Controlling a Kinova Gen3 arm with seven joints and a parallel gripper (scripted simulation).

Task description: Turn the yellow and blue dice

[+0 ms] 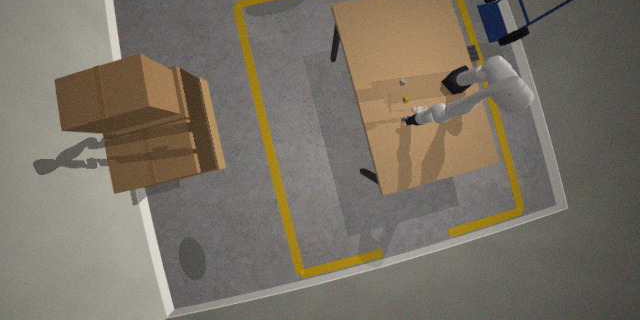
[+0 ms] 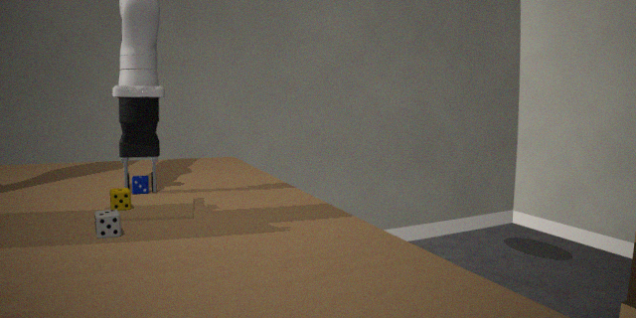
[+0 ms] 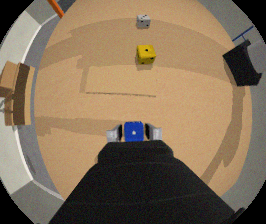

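My gripper is now right at the blue die. The rest, counted from my hand: white die: 3 cm behind, 27 cm to the right; tan mat: 2 cm ahead, 14 cm to the right, 2 cm below; yellow die: 2 cm behind, 14 cm to the right.
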